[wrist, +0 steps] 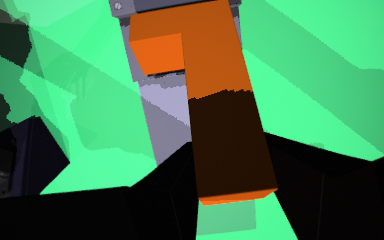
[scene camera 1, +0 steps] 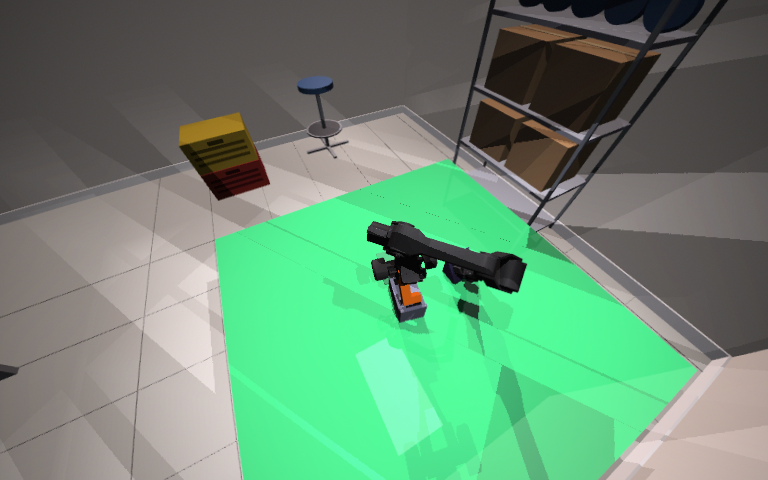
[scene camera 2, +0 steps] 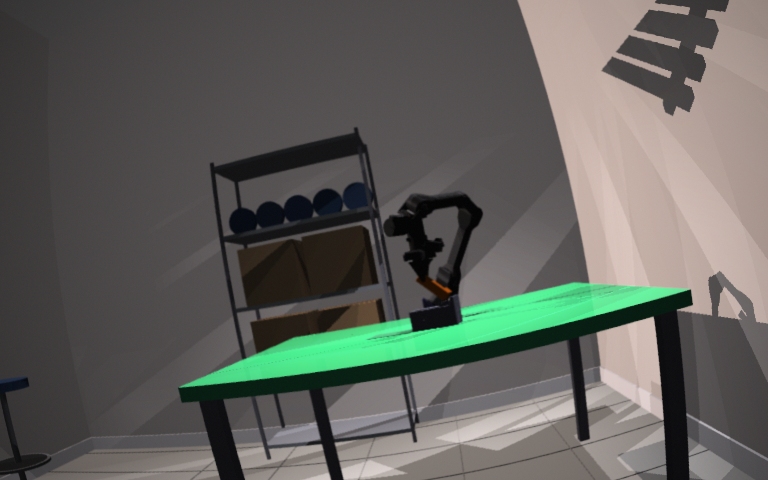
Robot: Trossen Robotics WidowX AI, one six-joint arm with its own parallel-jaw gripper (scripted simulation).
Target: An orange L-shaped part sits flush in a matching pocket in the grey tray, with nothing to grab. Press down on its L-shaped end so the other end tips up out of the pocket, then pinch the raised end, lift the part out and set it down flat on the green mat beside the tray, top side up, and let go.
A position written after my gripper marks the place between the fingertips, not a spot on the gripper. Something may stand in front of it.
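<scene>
Gripper: my gripper [scene camera 1: 402, 277] [wrist: 226, 146] [scene camera 2: 425, 281] is visible and holds an orange L-shaped part.
</scene>
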